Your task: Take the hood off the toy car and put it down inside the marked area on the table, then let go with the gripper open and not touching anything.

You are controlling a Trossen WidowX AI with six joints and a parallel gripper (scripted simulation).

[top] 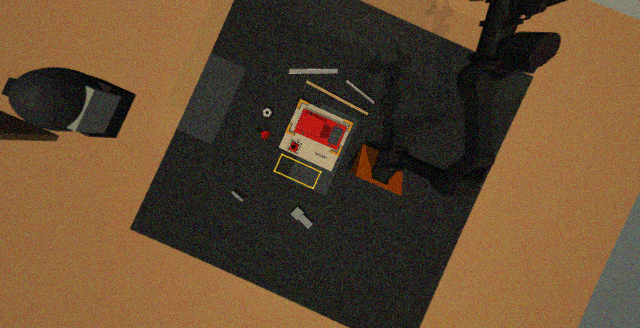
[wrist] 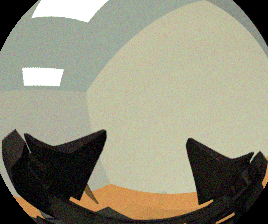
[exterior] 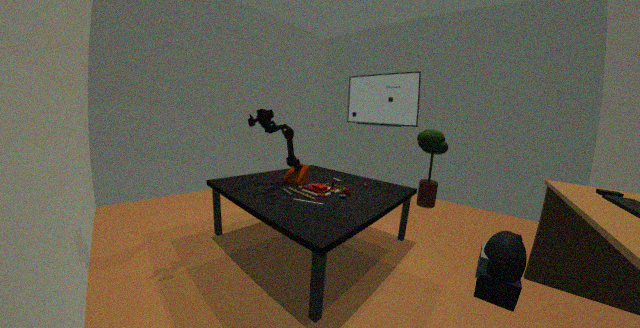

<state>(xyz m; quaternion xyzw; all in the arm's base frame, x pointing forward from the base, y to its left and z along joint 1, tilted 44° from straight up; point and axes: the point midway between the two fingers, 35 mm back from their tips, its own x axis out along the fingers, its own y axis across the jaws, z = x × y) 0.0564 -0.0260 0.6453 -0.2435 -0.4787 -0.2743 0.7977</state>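
Now: the car hood 250 mm ahead of my gripper tip, 420 mm to the left of it and 540 mm below it. Also, from my gripper tip: tan stick: 200 mm ahead, 270 mm to the left, 570 mm below; then grey strip: 340 mm ahead, 200 mm to the left, 580 mm below.
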